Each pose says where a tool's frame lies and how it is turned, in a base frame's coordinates. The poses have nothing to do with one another.
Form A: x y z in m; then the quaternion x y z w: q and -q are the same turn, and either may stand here.
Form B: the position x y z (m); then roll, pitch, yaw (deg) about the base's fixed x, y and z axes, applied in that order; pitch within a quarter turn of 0, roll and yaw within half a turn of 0. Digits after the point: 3 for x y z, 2 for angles.
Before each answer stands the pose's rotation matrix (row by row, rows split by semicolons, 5 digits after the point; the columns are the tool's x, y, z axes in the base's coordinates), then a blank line. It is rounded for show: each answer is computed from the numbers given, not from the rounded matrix.
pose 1, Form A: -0.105 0.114 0.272 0.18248 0.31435 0.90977 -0.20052
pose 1, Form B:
-0.85299 0.47958 0.20596; -0.25013 -0.72195 0.64515; 0.45809 0.49879 0.73577

-0.105 0.114 0.272 34.13 -27.26 -163.66
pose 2, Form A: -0.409 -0.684 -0.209 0.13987 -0.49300 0.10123 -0.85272
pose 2, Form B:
0.49340 0.03473 0.86911; -0.31056 0.94038 0.13873; -0.81247 -0.33836 0.47477

-0.409 -0.684 -0.209 -35.48 54.34 -32.19
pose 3, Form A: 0.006 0.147 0.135 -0.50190 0.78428 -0.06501 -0.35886
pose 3, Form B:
-0.23864 -0.83391 -0.49763; -0.74060 0.48774 -0.46219; 0.62815 0.25825 -0.73399

0.006 0.147 0.135 160.62 -38.91 -107.86
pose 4, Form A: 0.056 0.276 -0.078 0.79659 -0.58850 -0.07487 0.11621
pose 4, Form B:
0.29612 -0.92019 -0.25606; -0.95499 -0.28032 -0.09702; 0.01750 0.27327 -0.96178

0.056 0.276 -0.078 164.14 -1.00 -72.77
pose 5, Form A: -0.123 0.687 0.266 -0.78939 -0.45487 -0.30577 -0.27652
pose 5, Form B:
0.39920 0.54904 0.73430; 0.88724 -0.43326 -0.15839; 0.23118 0.71473 -0.66008

-0.123 0.687 0.266 132.72 -13.37 65.78
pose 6, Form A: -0.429 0.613 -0.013 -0.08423 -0.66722 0.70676 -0.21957
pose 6, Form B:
-0.88939 0.42277 0.17394; -0.19797 -0.01321 -0.98012; -0.41206 -0.90614 0.09544

-0.429 0.613 -0.013 -83.99 24.33 -167.45
